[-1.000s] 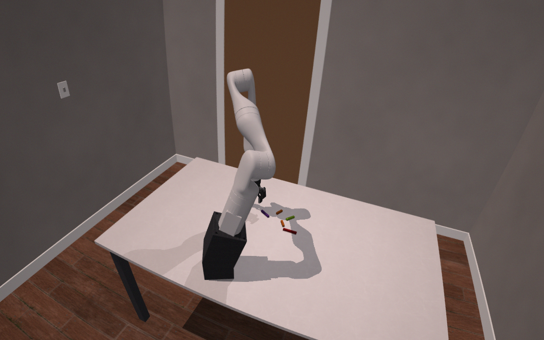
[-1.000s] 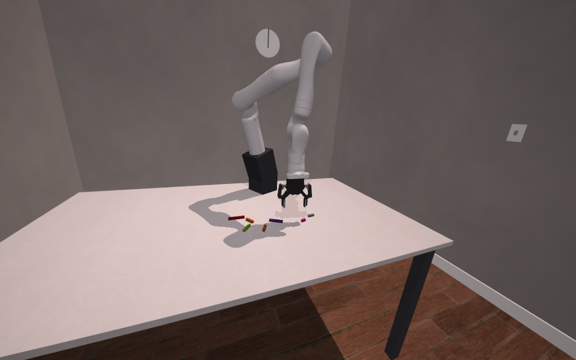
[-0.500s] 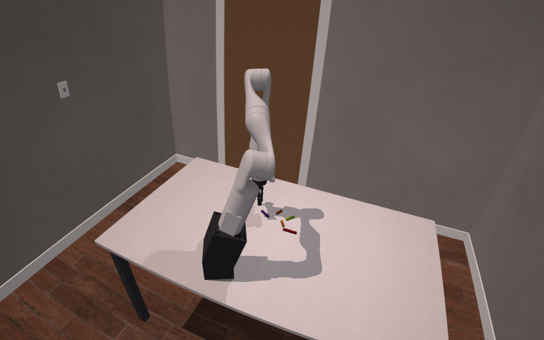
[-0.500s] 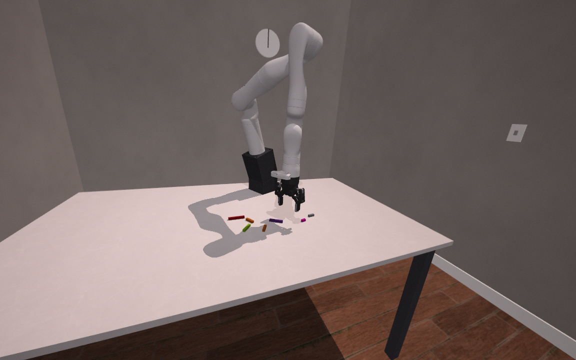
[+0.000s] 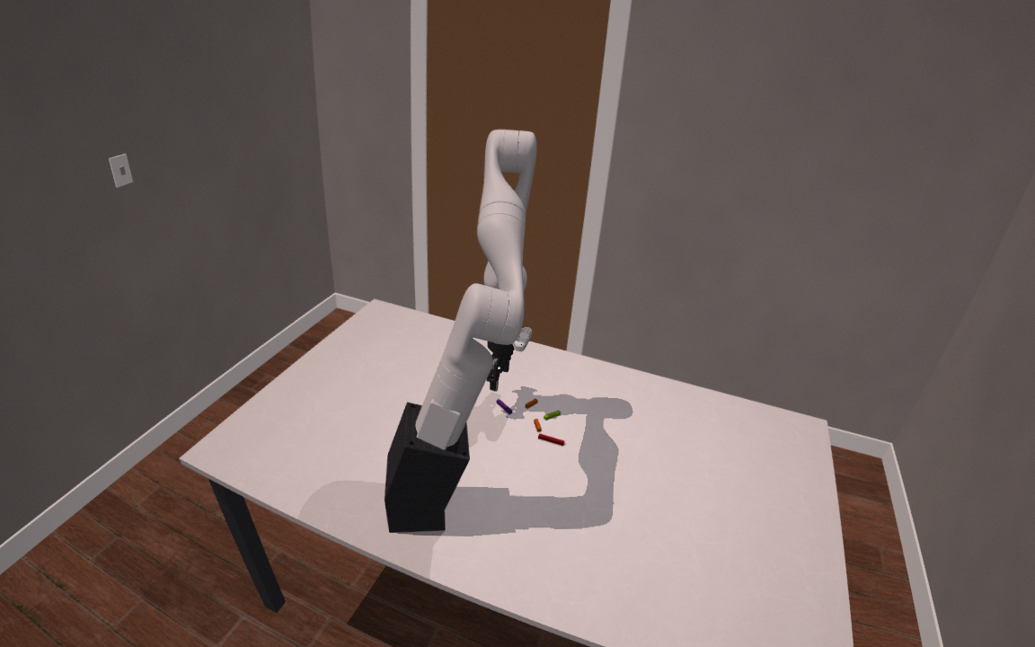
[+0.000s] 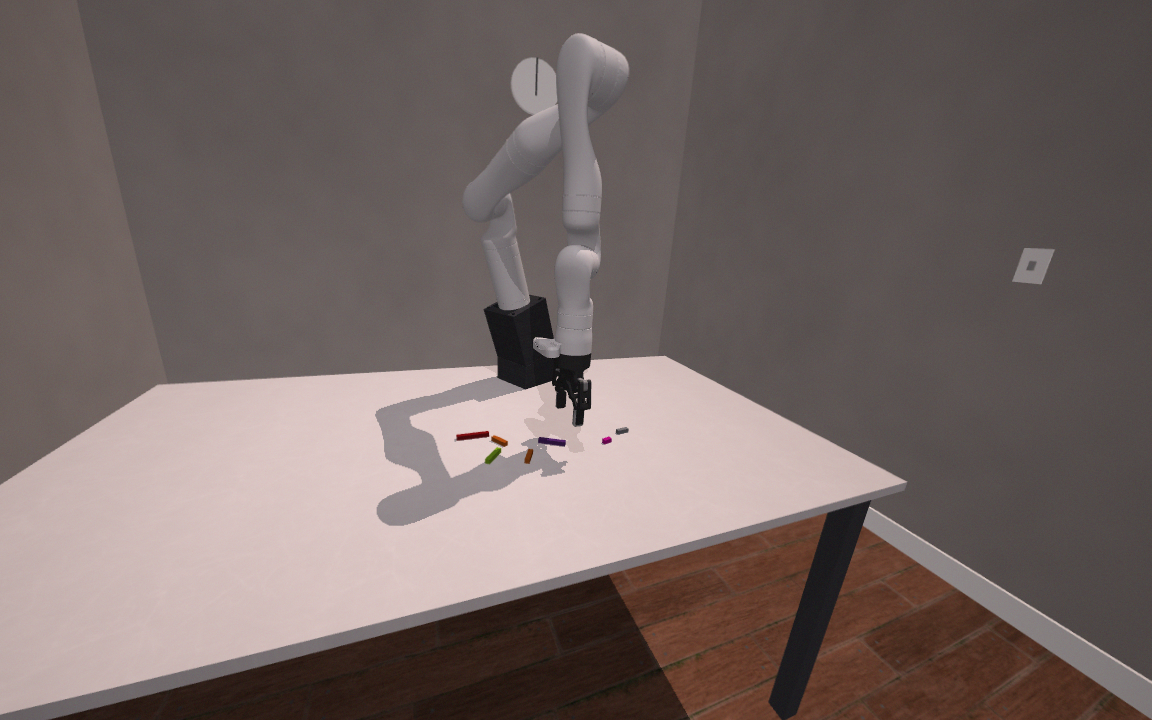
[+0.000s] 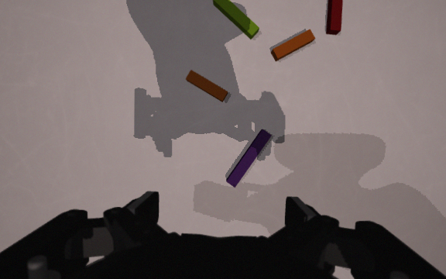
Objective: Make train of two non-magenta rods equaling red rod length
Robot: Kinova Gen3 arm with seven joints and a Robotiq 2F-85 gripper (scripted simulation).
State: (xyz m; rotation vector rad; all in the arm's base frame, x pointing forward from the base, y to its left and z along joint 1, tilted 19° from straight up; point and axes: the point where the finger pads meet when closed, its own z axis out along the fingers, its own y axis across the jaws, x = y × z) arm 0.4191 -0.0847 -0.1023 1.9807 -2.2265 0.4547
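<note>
Now: the grey rod 150 mm to the left of my hand and 70 mm below it. From my hand the other things lie so: purple rod (70 mm below, 30 mm behind, 20 mm to the right); then magenta rod (90 mm to the left, 70 mm below, 20 mm ahead); then lime rod (160 mm to the right, 70 mm below, 30 mm behind).
</note>
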